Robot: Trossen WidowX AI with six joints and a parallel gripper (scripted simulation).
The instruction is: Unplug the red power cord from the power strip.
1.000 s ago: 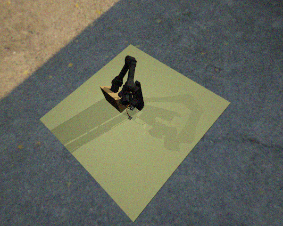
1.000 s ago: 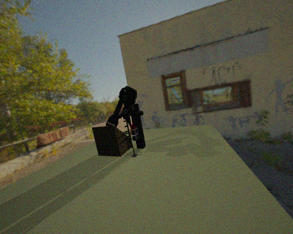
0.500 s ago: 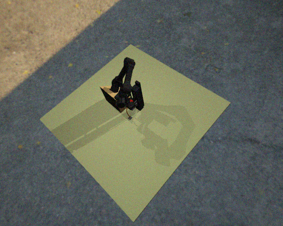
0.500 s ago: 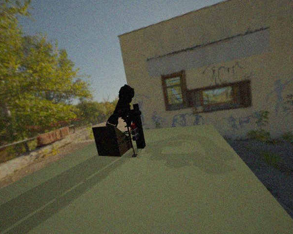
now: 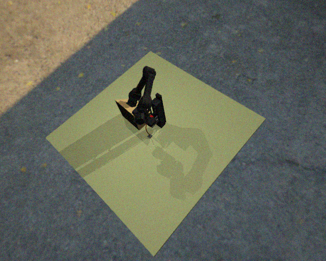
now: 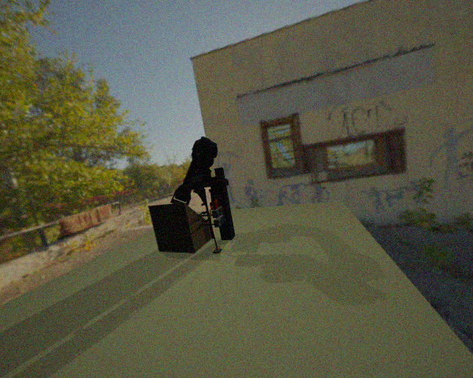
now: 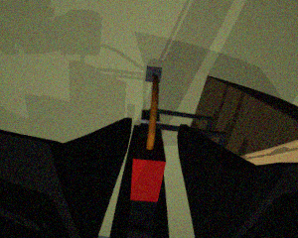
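Now: the red plug 70 mm to the left of my gripper tip.
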